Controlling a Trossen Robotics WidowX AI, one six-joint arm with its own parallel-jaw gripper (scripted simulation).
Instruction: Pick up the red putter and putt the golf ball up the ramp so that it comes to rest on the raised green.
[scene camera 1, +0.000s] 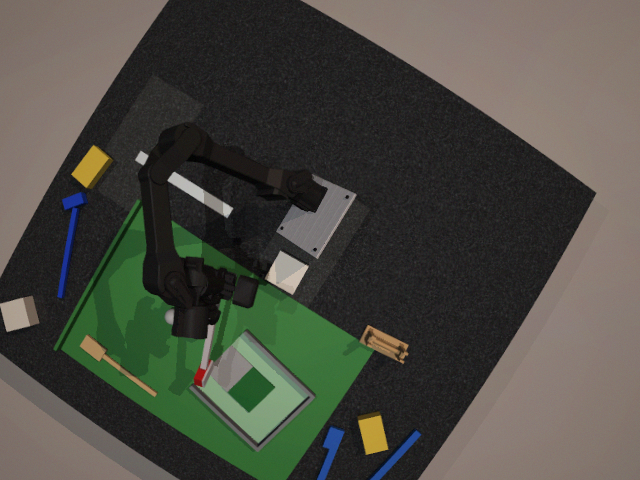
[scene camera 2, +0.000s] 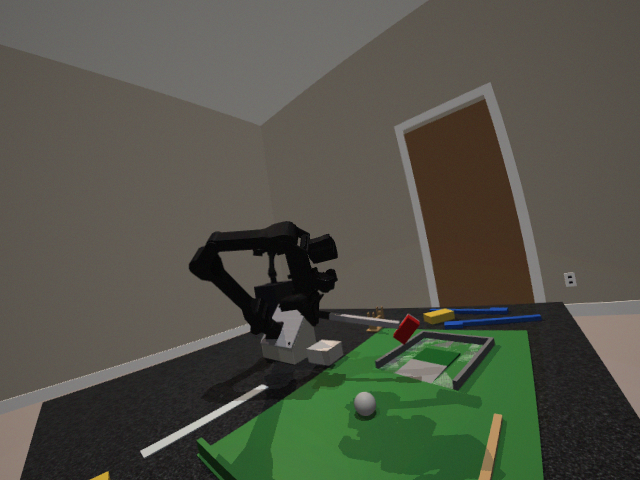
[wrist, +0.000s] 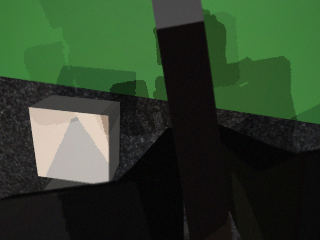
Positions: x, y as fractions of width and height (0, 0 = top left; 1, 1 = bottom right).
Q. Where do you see a green mat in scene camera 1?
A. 0.19, 0.66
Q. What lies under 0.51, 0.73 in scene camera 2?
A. A beige cube.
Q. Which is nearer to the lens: the blue putter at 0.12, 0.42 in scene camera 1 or the beige cube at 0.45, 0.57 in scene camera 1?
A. The beige cube.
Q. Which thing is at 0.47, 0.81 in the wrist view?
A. My gripper.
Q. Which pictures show my gripper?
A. Scene camera 1, scene camera 2 and the wrist view: all of them.
